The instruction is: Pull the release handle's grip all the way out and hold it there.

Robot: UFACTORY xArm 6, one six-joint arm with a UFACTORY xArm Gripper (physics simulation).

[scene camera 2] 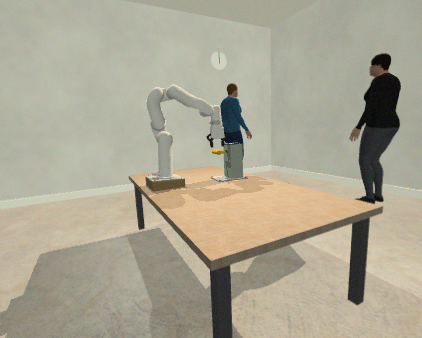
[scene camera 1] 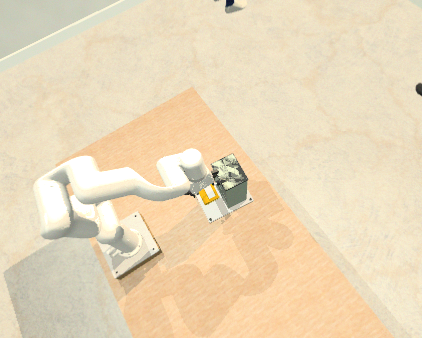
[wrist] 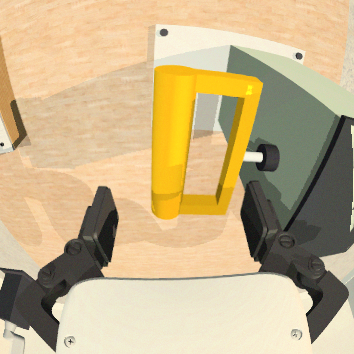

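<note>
The release handle is a yellow loop (scene camera 1: 204,196) (scene camera 2: 218,152) (wrist: 171,145) with a thick round grip bar on the side away from the grey-green housing (scene camera 1: 238,196) (scene camera 2: 234,162) (wrist: 280,115). A short white rod (wrist: 252,156) joins the loop to a black collar (wrist: 270,157) on the housing's side. My gripper (scene camera 2: 217,145) (wrist: 178,199) is wide open and empty, pointing down just above the handle. In the wrist view its fingers stand on either side of the handle's near end, the right finger close to the housing. In scene camera 1 the arm mostly hides the gripper.
The housing stands on a white base plate (scene camera 1: 214,215) (wrist: 200,41) bolted to the wooden table (scene camera 1: 175,125) (scene camera 2: 280,210). Its dark-patterned top (scene camera 1: 229,171) rises beside my gripper. The robot's base (scene camera 1: 135,250) (scene camera 2: 165,183) is on the housing's handle side. Two people (scene camera 2: 231,112) (scene camera 2: 382,105) stand beyond the table.
</note>
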